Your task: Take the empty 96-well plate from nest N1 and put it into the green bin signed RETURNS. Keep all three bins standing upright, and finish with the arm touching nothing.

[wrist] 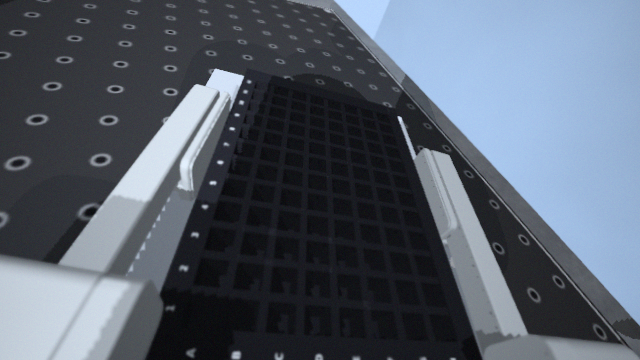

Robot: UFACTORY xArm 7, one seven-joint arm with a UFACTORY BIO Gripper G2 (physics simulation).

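Places are measured from the arm's base along level axes (x ahead, y left, z up), in centimetres.
Where they show: hand, its tool point: (326, 170).
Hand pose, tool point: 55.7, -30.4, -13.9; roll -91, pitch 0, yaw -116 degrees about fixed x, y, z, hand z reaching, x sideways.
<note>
After its pixels a point has its place, as x, y, z.
The 96-well plate (306, 215) {53.8, -28.6, -13.7} is black, with a grid of empty square wells and white row and column marks. It runs from the bottom centre toward the upper middle. White parts of the nest (225, 80) {63.7, -28.0, -15.0} show at its far left corner and as a thin strip along its far right side. My gripper (320, 142) {55.7, -30.4, -13.9} is shut on the plate, one pale finger along each long side, with the pads against its edges. The fingers hide parts of the nest. Whether the plate's underside rests in the nest is hidden. The green RETURNS bin does not show.
A dark deck (142, 105) {63.1, -24.0, -16.2} with rows of ringed holes lies around the nest. Its grey edge (505, 195) {54.1, -46.6, -17.5} runs diagonally down the right side, close beyond the right finger. A pale blue background shows past that edge.
</note>
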